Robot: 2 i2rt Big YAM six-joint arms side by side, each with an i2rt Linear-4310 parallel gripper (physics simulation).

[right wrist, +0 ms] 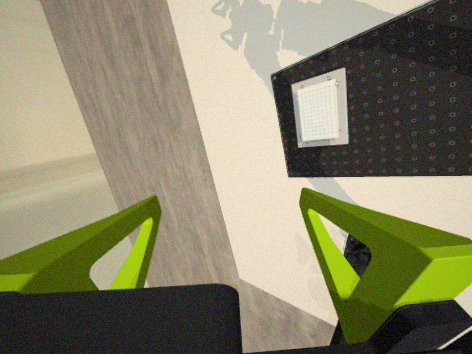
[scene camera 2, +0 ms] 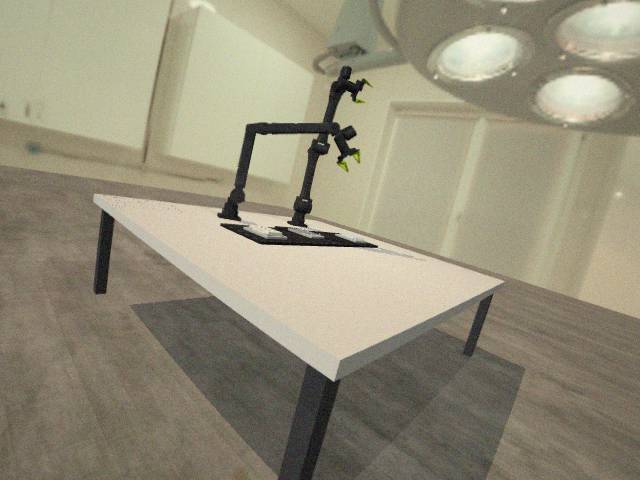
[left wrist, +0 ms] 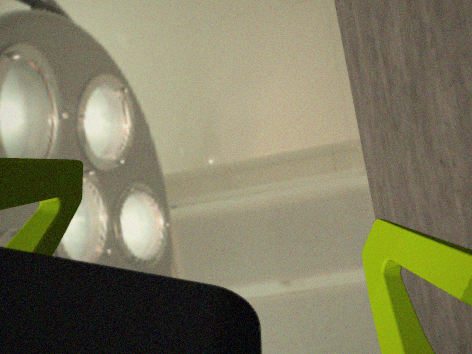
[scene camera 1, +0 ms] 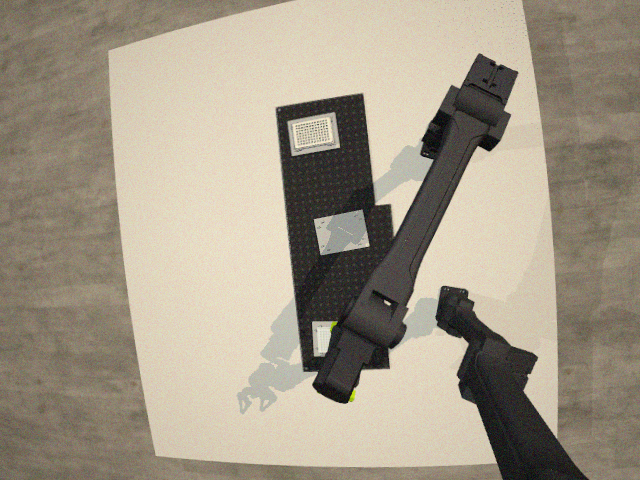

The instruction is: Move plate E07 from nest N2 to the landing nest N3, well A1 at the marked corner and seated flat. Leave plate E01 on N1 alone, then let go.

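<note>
A pale plate (scene camera 1: 323, 339) (right wrist: 318, 111) lies, apparently flat, in a light grey nest (right wrist: 344, 107) at the board's lower end in scene camera 1. A cream plate (scene camera 1: 312, 132) sits in the nest (scene camera 1: 296, 152) at the board's upper end. The middle nest (scene camera 1: 330, 235) (scene camera 2: 305, 233) is empty. Plate and nest labels and the A1 corner are too small to read. My right gripper (scene camera 1: 343, 361) (scene camera 2: 352, 164) (right wrist: 230, 199) is open and empty, well above the board, over its lower end. My left gripper (scene camera 2: 367, 93) (left wrist: 229, 208) is open and empty, high up.
The black perforated board (scene camera 1: 330, 175) (right wrist: 400, 100) lies on the white table (scene camera 1: 206, 232) (scene camera 2: 310, 289). The right arm (scene camera 1: 429, 206) crosses above the board's lower right side. The left arm (scene camera 1: 516, 413) rises at the lower right of scene camera 1. A large lamp (scene camera 2: 516, 82) hangs in the background.
</note>
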